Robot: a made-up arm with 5 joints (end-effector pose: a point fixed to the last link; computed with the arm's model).
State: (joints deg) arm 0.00 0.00 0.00 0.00 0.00
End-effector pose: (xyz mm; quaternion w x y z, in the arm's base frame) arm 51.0 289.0 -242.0 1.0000 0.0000 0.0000 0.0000
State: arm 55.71 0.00 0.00 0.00 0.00
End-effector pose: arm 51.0 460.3 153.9 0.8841 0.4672 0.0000 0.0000
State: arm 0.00 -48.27 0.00 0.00 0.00
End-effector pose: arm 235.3 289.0 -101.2 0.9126 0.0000 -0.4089 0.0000
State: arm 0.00 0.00 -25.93 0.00 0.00
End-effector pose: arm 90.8 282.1 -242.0 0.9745 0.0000 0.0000 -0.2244
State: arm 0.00 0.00 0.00 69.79 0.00
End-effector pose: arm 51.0 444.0 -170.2 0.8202 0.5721 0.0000 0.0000
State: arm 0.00 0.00 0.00 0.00 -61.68
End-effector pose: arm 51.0 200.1 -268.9 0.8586 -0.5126 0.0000 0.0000
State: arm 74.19 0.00 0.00 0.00 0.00
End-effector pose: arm 51.0 425.1 298.0 0.7976 0.6031 0.0000 0.0000
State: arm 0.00 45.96 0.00 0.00 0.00
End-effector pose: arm -167.2 289.0 -204.6 0.9206 0.0000 0.3904 0.0000
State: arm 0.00 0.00 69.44 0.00 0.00
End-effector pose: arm -30.0 225.9 -242.0 0.8219 0.0000 0.0000 0.5696
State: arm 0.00 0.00 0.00 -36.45 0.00
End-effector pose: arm 51.0 206.7 -197.8 0.9498 -0.3127 0.0000 0.0000
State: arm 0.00 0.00 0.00 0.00 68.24
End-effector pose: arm 51.0 303.5 -141.4 0.8279 0.5609 0.0000 0.0000
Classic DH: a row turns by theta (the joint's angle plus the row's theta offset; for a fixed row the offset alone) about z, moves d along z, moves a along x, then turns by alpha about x. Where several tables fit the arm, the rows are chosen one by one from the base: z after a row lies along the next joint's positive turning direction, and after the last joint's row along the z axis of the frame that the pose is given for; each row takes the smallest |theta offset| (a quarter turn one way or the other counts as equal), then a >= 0, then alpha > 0; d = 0 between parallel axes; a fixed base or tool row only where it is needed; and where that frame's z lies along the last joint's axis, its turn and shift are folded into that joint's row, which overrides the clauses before.
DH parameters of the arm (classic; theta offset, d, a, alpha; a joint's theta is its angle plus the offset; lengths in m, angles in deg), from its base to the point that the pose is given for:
base (fixed): 90 0.118 0 90
joint 1: -90 -0.014 0.084 -90
joint 2: -90 0.199 0.07 90
joint 3: 90 -0.129 0.116 90
joint 4: 42.76 0 -0.1267 0
joint 5: -42.76 -0.005 0.067 -90
tool (fixed): -90 -0.061 0 0

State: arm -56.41 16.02 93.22 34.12 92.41
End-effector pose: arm -83.7 -89.6 -167.9 0.4987 0.4737 0.7169 -0.1142
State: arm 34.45 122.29 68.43 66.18 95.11
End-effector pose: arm -137.5 173.1 282.8 0.5425 -0.3279 -0.5668 0.5263
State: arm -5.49 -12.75 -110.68 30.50 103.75
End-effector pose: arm 161.0 155.9 -106.2 0.1620 0.5491 -0.7893 -0.2220
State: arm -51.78 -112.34 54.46 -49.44 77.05
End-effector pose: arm 111.5 126.3 -88.2 0.4045 -0.4753 -0.4056 0.6678
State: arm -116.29 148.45 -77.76 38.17 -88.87
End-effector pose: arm -329.1 14.9 -138.4 0.5762 0.2787 -0.5373 0.5492
